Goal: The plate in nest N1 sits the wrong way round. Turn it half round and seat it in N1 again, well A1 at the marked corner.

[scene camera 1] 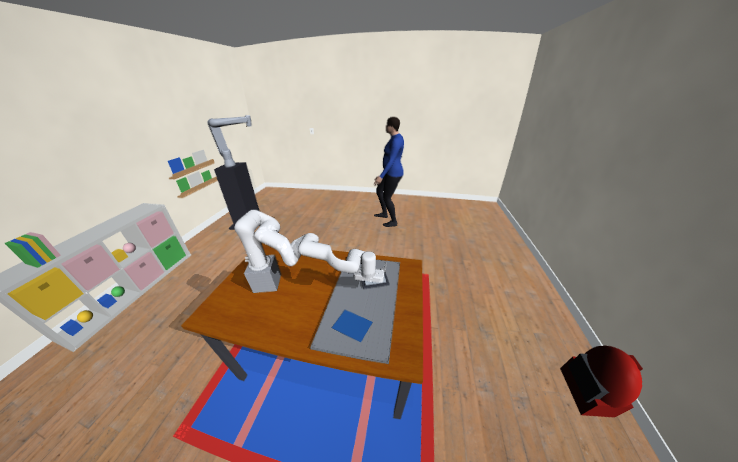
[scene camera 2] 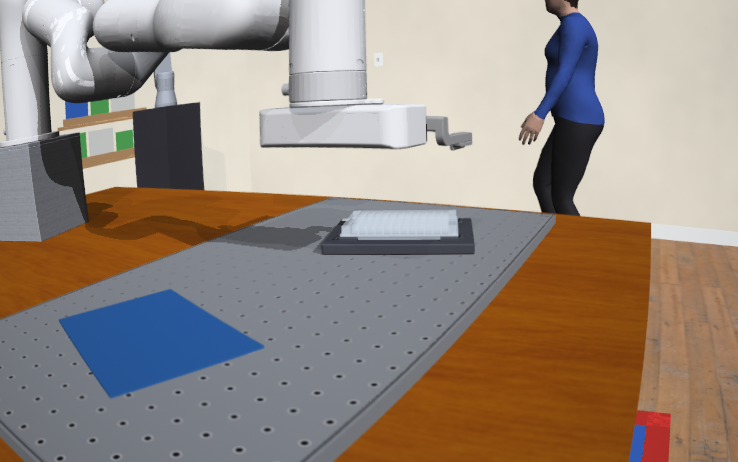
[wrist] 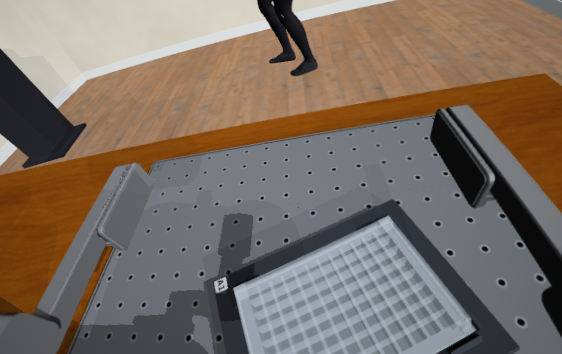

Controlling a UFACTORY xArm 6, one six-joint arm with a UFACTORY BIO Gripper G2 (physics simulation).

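Note:
The clear plate (scene camera 2: 400, 224) (wrist: 345, 295) lies in the dark nest (scene camera 2: 397, 249) (wrist: 441, 270) and looks level. A white A1 label (wrist: 220, 285) marks the nest's corner at the upper left of the plate in the wrist view. I cannot make out which plate corner is well A1. My gripper (wrist: 295, 180) is open and empty, with its fingers wide apart. It hangs above the nest, turned at an angle to the plate. In scene camera 2 one finger sticks out at the right of the gripper body. The plate's near part is cut off in the wrist view.
The nest stands on a grey perforated board (scene camera 1: 370, 305) (scene camera 2: 305, 326) on the wooden table (scene camera 1: 294, 321) (scene camera 2: 517, 337). A flat blue square (scene camera 1: 352, 325) (scene camera 2: 160, 343) lies on the board, apart from the nest. A person (scene camera 1: 393, 163) (scene camera 2: 571, 81) stands beyond the table.

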